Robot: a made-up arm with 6 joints. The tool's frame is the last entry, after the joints. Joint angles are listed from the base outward. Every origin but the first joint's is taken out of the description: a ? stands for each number. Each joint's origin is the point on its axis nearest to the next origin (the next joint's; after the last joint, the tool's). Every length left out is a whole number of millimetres.
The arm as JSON. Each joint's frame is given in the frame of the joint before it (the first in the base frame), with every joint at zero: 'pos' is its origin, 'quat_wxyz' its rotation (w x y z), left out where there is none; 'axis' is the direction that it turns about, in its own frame. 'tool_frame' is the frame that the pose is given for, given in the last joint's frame.
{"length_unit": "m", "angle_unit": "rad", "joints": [
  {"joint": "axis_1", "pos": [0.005, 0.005, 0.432], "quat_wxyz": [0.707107, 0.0, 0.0, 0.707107], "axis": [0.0, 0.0, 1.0]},
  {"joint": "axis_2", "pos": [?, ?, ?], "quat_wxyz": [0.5, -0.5, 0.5, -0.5], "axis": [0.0, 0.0, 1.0]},
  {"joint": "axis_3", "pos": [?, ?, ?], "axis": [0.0, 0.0, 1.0]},
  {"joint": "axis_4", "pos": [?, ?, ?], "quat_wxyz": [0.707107, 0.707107, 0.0, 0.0], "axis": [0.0, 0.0, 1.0]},
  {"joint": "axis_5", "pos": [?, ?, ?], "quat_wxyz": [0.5, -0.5, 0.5, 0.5], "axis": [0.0, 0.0, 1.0]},
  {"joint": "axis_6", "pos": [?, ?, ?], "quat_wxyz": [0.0, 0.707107, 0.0, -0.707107], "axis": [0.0, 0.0, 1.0]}
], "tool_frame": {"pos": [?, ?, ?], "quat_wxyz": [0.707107, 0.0, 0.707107, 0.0]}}
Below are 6 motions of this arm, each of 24 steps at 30 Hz.
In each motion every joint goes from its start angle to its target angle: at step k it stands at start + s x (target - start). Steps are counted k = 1, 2, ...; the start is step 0. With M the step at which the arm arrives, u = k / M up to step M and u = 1 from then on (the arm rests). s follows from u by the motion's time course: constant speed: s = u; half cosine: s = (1 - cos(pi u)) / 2; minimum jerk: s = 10 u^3 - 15 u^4 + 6 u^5.
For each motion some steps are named. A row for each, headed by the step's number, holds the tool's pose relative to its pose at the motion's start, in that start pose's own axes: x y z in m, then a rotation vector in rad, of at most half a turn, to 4 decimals.
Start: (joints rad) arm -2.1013 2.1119 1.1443 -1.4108 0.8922 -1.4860
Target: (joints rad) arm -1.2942 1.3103 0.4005 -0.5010 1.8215 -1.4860
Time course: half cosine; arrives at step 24
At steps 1, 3, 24:
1: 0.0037 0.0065 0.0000 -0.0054 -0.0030 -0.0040
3: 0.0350 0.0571 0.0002 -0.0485 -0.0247 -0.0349
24: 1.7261 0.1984 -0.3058 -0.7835 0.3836 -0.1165

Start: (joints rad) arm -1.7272 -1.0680 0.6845 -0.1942 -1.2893 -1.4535
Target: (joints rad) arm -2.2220 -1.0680 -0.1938 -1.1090 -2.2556 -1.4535
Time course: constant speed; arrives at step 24
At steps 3, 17, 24:
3: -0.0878 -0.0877 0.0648 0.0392 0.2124 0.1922
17: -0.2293 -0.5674 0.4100 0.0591 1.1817 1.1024
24: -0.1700 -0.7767 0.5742 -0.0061 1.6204 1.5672

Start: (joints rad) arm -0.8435 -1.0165 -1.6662 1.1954 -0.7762 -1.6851
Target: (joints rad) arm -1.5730 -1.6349 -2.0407 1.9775 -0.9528 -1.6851
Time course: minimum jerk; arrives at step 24
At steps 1, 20, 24:
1: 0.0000 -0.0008 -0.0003 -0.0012 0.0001 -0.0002
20: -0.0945 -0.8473 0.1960 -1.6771 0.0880 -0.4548
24: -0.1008 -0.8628 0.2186 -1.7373 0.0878 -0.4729

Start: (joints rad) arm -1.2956 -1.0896 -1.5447 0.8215 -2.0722 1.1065
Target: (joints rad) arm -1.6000 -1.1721 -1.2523 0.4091 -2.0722 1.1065
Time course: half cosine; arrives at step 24
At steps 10, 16, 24:
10: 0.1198 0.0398 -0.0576 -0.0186 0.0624 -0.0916
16: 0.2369 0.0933 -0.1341 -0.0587 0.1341 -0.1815
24: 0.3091 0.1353 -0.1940 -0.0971 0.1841 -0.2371

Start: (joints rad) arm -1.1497 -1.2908 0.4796 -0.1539 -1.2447 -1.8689
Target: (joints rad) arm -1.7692 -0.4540 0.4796 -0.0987 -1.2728 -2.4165
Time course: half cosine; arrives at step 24
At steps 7, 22, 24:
7: 0.2226 -0.2333 -0.0613 0.0334 -0.0980 0.1516
22: 1.3691 -0.5296 -0.0776 0.3340 -0.2927 0.9055
24: 1.3932 -0.5226 -0.0759 0.3431 -0.2929 0.9234

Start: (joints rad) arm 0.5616 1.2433 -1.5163 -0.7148 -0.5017 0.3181
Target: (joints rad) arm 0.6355 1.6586 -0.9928 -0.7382 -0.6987 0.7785
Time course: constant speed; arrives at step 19
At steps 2, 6, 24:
2: 0.0584 0.0668 -0.0483 -0.0841 -0.0314 -0.0695
6: 0.1960 0.1815 -0.1508 -0.2564 -0.0841 -0.2114
24: 0.7859 0.3293 -0.4995 -0.8395 -0.1594 -0.6989

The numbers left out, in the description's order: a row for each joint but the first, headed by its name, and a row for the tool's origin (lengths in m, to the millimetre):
axis_2: 0.082 0.02 0.0
axis_3: -0.024 -0.727 0.0
axis_4: -0.004 -0.864 0.0
axis_5: -0.028 -0.014 0.0
axis_6: -0.16 -0.013 0.0
tool: -0.009 -0.024 0.0

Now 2 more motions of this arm.
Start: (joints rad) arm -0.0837 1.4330 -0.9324 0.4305 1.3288 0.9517
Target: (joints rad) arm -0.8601 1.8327 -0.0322 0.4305 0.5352 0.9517
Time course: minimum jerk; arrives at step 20
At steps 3, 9, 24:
3: -0.0204 -0.0254 0.0327 -0.0185 0.0185 0.0155
9: -0.1508 -0.3595 0.6261 -0.2940 0.2724 0.2659
24: 0.2189 -0.4554 1.7115 -0.7402 0.6462 0.7174

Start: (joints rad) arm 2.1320 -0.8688 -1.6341 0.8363 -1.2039 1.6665
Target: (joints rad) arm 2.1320 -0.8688 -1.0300 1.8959 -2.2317 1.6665
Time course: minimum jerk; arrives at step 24
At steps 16, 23, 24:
16: 0.3935 -0.3741 -0.1424 0.5065 -0.6727 0.7535
23: 0.5091 -0.4140 -0.2090 0.7840 -0.8575 0.8725
24: 0.5095 -0.4141 -0.2092 0.7849 -0.8581 0.8728

